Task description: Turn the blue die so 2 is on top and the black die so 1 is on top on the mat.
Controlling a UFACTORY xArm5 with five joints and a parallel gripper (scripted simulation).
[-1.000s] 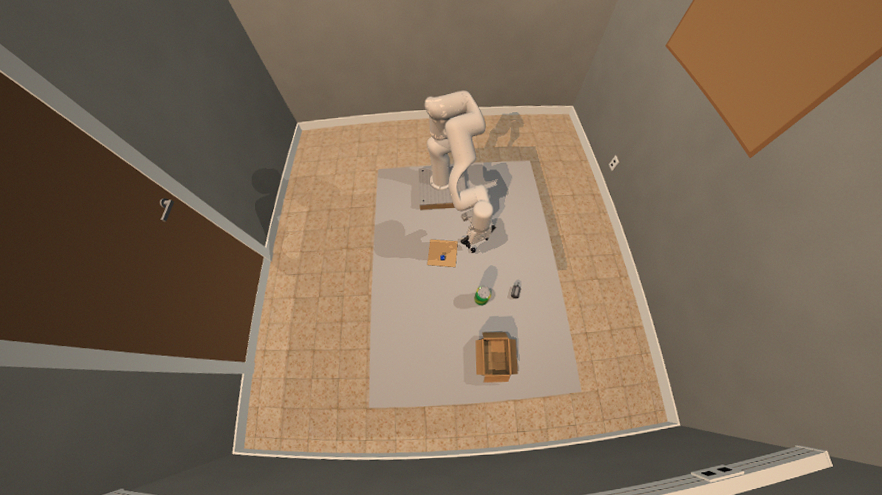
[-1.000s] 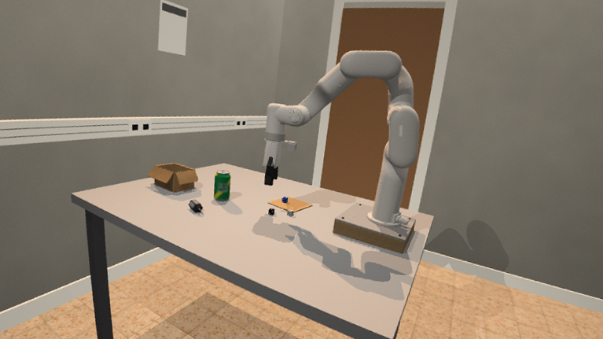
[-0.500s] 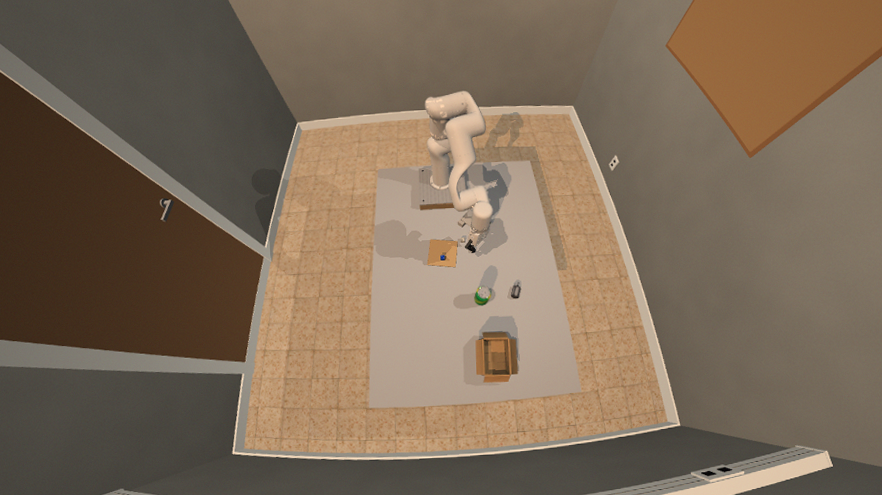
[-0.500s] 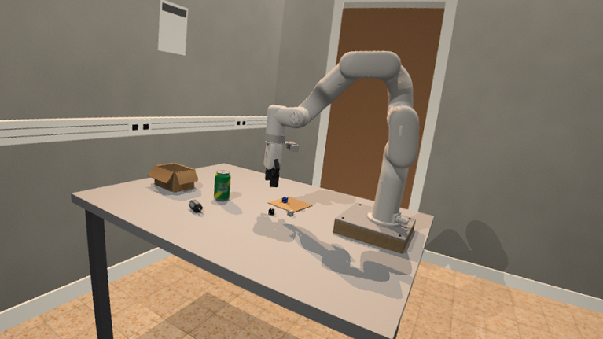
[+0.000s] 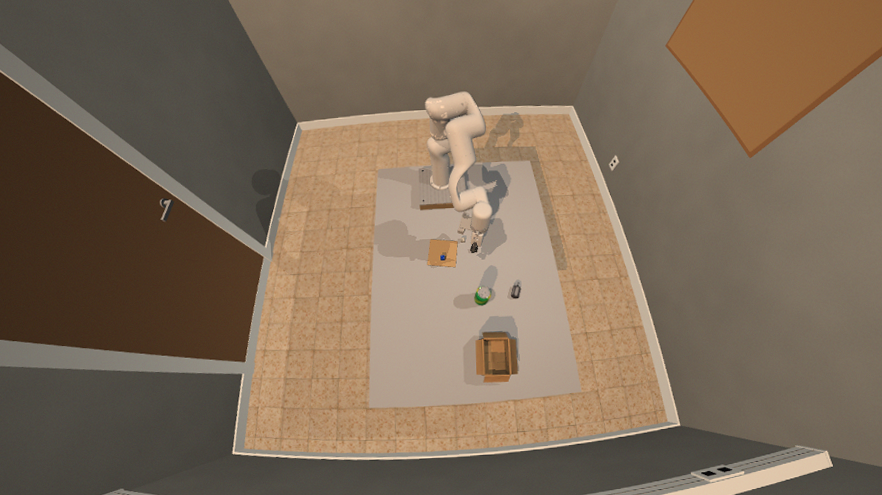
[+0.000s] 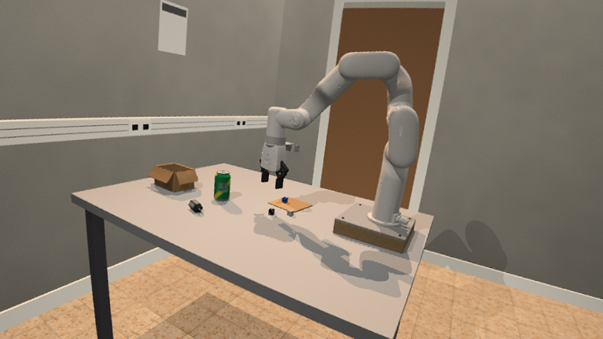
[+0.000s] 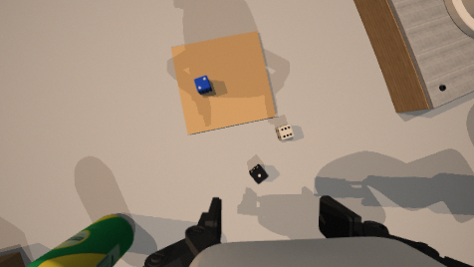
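Now: the black die 120 mm below my hand, 10 mm to the right of it and 10 mm behind it. From my hand the other things lie so: white die (120 mm below, 60 mm to the right, 60 mm behind); then mat (160 mm to the right, 130 mm below, 20 mm ahead); then blue die (150 mm to the right, 110 mm below, 50 mm ahead).
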